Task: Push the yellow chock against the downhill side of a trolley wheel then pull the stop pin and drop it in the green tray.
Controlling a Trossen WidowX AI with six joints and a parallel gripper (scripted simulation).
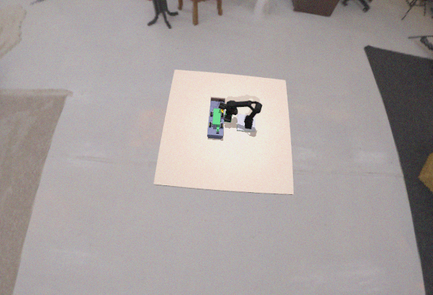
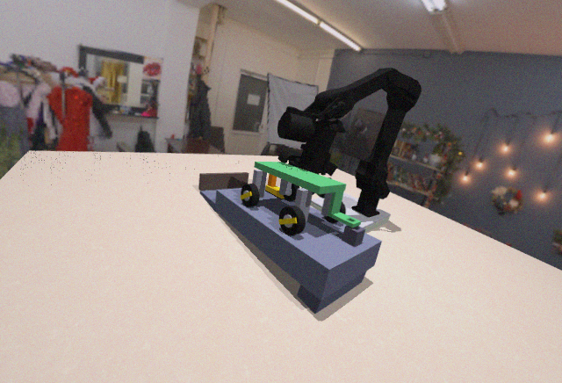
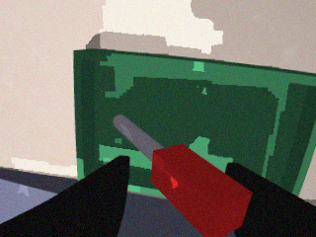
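My gripper tip is 1 cm to the left of the red-headed stop pin. Round my gripper tip: green tray: 5 cm below; blue-grey ramp: 11 cm ahead, 10 cm to the left; yellow chock: 6 cm ahead, 1 cm to the right, 4 cm above.
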